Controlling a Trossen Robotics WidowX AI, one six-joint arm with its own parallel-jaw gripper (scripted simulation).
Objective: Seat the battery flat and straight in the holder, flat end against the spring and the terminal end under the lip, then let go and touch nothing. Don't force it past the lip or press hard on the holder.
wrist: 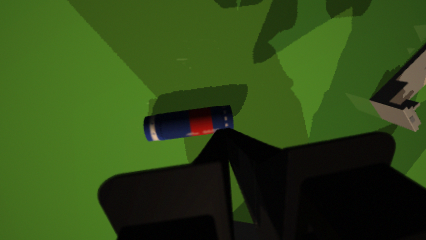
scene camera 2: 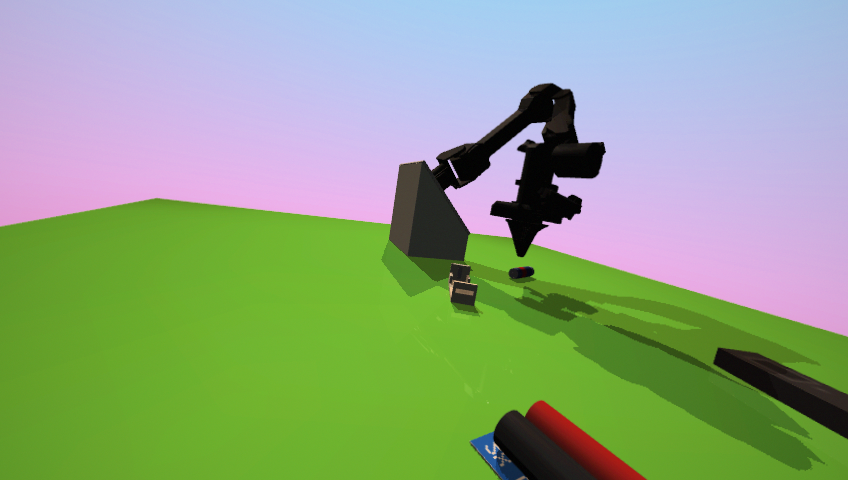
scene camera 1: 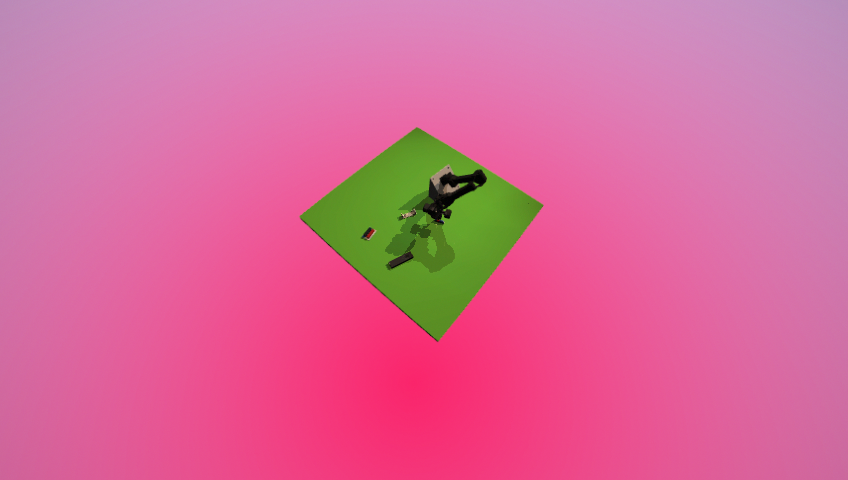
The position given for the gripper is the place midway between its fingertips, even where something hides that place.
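There's a battery [wrist: 172, 125] here, and the gripper [scene camera 2: 520, 256] is shut with nothing held in it. You'd find the gripper [wrist: 223, 135] in that view as well.
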